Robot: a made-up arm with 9 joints.
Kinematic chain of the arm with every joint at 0, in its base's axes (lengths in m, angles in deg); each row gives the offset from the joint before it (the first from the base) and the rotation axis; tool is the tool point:
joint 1: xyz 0 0 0.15 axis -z
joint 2: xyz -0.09 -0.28 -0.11 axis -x
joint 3: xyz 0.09 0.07 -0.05 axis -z
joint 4: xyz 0 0.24 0.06 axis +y
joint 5: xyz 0 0.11 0.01 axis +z
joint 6: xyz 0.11 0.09 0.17 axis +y
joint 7: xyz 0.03 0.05 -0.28 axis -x
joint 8: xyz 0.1 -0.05 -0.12 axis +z
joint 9: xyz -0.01 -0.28 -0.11 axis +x
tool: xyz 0 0.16 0.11
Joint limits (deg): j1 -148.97..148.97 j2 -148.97..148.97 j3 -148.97..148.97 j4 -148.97..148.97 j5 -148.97..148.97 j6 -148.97..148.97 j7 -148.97..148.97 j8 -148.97..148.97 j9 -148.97..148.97
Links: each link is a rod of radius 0.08 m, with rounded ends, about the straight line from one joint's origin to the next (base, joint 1, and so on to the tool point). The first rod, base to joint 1, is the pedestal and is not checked.
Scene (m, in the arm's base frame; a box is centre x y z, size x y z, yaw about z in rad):
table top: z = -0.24
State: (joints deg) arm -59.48 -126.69 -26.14 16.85 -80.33 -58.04 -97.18 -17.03 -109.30
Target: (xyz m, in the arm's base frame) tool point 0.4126 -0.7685 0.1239
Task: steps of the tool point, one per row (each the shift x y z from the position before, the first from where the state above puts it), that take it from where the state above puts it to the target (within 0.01 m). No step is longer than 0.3 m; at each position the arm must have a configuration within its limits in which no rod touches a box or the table.
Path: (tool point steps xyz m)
1: 0.1614 -0.2116 -0.0191
2: 0.0722 -0.2612 -0.0371
3: -0.0289 -0.2715 -0.0538
4: -0.1254 -0.2417 -0.0675
5: -0.2018 -0.1776 -0.0777

